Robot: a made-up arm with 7 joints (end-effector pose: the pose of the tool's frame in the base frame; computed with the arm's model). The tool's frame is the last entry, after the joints.
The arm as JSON. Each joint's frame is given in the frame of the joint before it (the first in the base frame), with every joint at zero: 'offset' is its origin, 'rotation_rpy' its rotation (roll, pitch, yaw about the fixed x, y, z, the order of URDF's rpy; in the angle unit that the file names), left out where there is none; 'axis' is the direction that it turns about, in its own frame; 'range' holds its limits. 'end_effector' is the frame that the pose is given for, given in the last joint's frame.
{
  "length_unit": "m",
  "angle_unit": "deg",
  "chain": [
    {
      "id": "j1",
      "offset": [
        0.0,
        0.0,
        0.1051
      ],
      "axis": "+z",
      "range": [
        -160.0,
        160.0
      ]
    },
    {
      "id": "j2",
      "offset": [
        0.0,
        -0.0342,
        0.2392
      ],
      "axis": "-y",
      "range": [
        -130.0,
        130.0
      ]
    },
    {
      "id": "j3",
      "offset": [
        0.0,
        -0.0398,
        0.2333
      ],
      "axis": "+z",
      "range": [
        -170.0,
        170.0
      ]
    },
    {
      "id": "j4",
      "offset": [
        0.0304,
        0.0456,
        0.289
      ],
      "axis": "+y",
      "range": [
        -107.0,
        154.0
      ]
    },
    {
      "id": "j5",
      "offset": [
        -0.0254,
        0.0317,
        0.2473
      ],
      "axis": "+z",
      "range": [
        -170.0,
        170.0
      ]
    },
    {
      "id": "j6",
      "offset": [
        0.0,
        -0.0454,
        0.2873
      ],
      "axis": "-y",
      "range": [
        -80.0,
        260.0
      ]
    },
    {
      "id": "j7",
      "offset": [
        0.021,
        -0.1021,
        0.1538
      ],
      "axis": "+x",
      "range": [
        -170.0,
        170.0
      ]
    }
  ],
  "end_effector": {
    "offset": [
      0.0,
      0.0,
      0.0
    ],
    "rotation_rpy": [
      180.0,
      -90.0,
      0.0
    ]
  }
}
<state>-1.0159 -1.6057 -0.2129 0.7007 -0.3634 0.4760 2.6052</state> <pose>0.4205 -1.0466 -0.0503 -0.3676 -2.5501 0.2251</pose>
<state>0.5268 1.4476 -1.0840 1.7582 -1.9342 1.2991 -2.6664</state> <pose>-0.1329 -0.6720 0.9348 0.5834 1.2746 -0.8355</pose>
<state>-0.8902 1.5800 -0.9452 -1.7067 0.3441 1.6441 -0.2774</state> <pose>-0.0034 0.4150 -0.0393 -1.9781 1.1570 -0.6776</pose>
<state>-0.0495 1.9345 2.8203 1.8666 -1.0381 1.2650 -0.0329</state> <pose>-0.2829 0.0348 -0.4862 -1.1219 1.8276 0.0784</pose>
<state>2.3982 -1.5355 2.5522 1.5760 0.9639 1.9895 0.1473</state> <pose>-0.5839 0.0976 0.7238 1.2107 0.5606 -2.5733</pose>
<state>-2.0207 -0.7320 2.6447 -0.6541 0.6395 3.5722 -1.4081</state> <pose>-0.4059 -0.5608 0.9269 1.1108 2.5755 0.1438</pose>
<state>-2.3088 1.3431 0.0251 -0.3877 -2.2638 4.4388 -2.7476</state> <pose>0.6117 0.7040 0.1882 0.9163 -0.8626 0.4373</pose>
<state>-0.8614 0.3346 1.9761 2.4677 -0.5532 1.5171 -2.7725</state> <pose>0.1242 0.5181 0.4759 -1.6360 1.9625 -0.0883</pose>
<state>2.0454 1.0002 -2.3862 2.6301 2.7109 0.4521 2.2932</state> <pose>0.3468 0.2333 0.2138 -2.4893 -0.4005 -1.7654</pose>
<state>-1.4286 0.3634 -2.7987 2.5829 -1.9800 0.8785 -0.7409</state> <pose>-0.4987 0.2901 0.2458 -1.6964 1.7967 0.3520</pose>
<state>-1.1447 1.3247 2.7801 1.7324 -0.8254 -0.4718 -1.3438</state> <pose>-0.0267 0.6740 -0.1377 -0.1857 1.0151 -1.4319</pose>
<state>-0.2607 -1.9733 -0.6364 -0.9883 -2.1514 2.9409 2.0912</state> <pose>0.7067 0.1237 0.2520 -2.1792 -1.8396 -1.0341</pose>
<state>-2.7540 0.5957 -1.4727 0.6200 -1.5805 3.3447 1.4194</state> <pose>0.3568 0.3369 1.1598 0.9322 -0.7154 -0.5361</pose>
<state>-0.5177 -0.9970 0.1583 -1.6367 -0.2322 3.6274 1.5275</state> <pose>0.0937 -0.2925 0.8956 -1.5117 2.5891 0.8342</pose>
